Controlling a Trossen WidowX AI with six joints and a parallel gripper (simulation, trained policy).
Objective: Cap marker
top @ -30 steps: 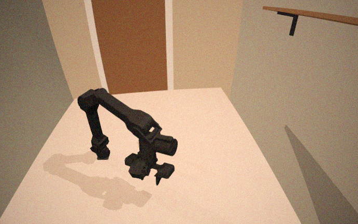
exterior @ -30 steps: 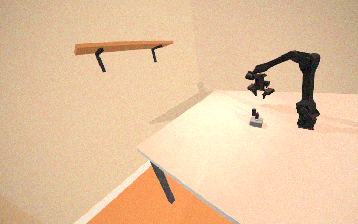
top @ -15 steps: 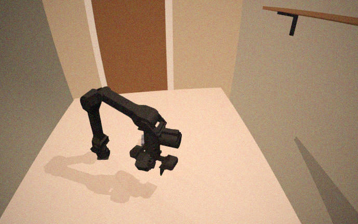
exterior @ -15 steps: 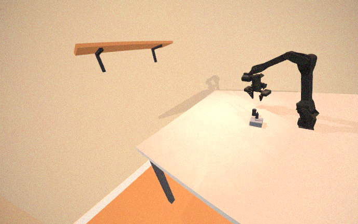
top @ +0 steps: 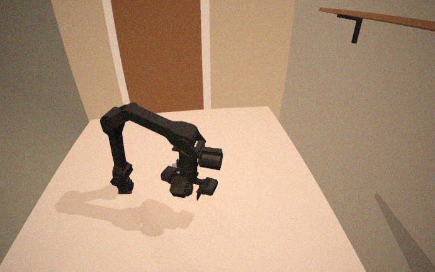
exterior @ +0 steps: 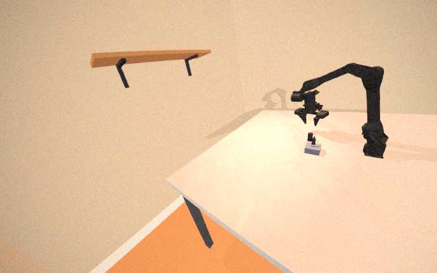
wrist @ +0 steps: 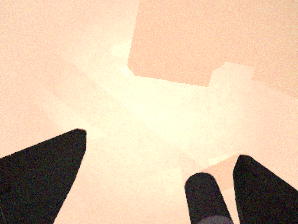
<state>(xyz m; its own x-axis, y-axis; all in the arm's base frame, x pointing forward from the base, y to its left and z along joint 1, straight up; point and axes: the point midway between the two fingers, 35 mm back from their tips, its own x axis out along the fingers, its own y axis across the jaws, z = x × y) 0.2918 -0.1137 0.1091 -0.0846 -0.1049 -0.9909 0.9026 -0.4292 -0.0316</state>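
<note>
My gripper tip is now 7 cm to the right of the black marker cap, 5 cm above it and 1 cm past it. The rest, counted from my gripper tip: grey-blue holder block: 19 cm to the left, 6 cm below, 4 cm behind.
</note>
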